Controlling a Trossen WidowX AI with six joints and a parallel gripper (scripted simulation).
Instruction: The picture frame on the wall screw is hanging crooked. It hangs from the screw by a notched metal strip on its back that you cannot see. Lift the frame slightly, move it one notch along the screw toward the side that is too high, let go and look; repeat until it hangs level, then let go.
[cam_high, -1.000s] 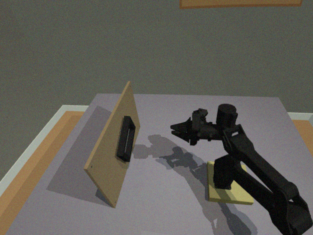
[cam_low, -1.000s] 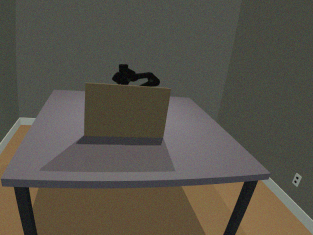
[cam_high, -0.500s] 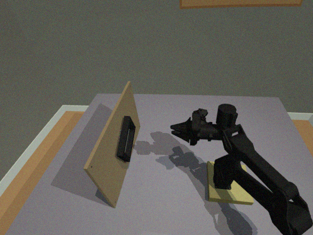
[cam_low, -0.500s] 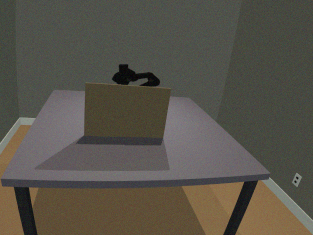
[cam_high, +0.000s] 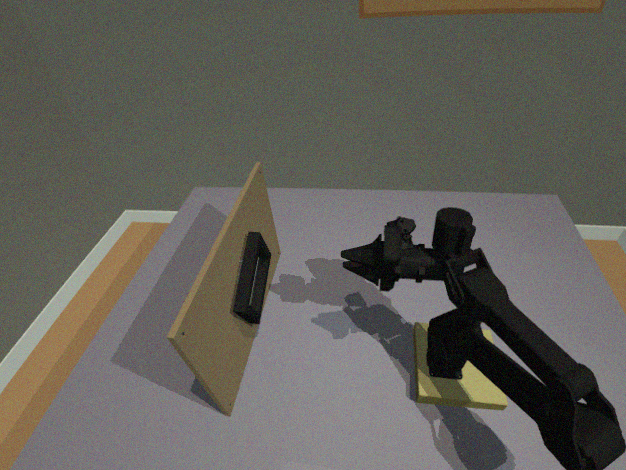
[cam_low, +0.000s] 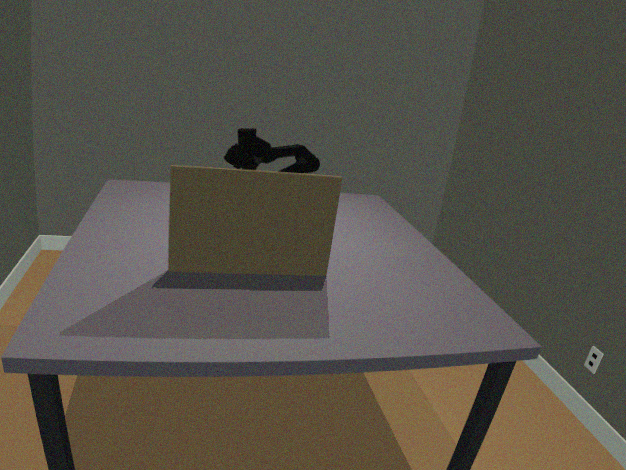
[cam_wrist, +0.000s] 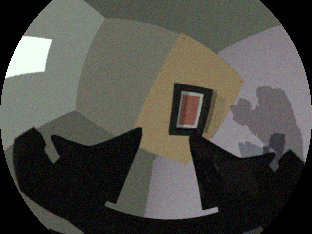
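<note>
Right now my gripper tip is 200 mm short of the black picture frame, 10 mm to the left of it and 90 mm above it. Round my gripper tip: tan wall board (210 mm ahead, 10 mm to the right, 90 mm below).
</note>
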